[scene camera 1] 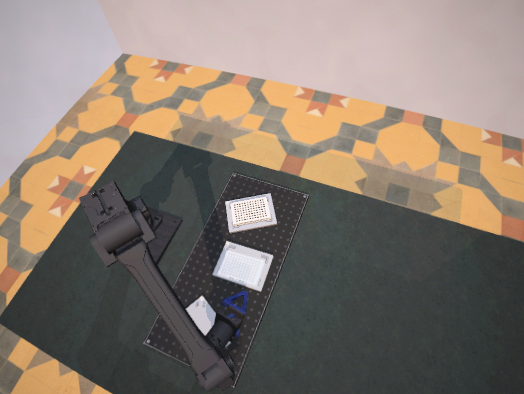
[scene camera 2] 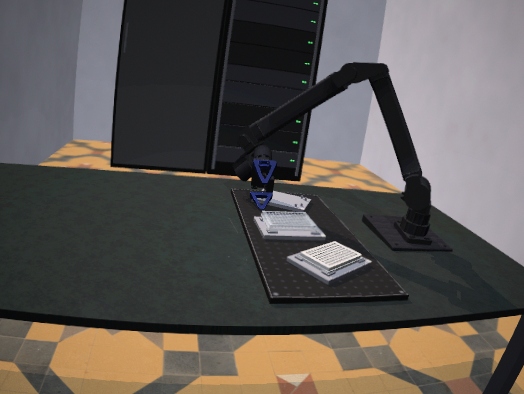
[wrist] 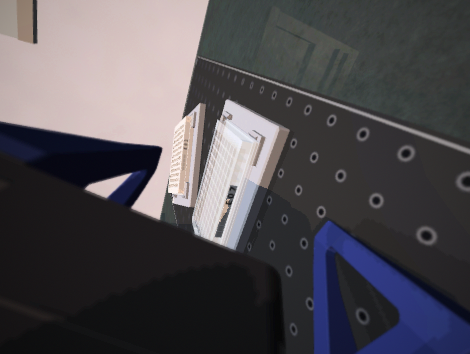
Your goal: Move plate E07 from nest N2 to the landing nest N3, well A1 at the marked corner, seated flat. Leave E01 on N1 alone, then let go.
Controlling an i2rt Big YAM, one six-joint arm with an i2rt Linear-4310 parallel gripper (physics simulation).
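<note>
Plate E07, clear with a grid of wells, sits on nest N2, the middle pale nest. Plate E01, cream with dark wells, sits on nest N1. Landing nest N3 carries no plate on its visible part; the arm and gripper hide the rest. My gripper is open and empty, with blue triangular fingers, above the board beside N3 and apart from E07.
The nests stand on a black perforated board on the dark green table. The arm's base plate stands beside the board. A dark rack stands behind the table.
</note>
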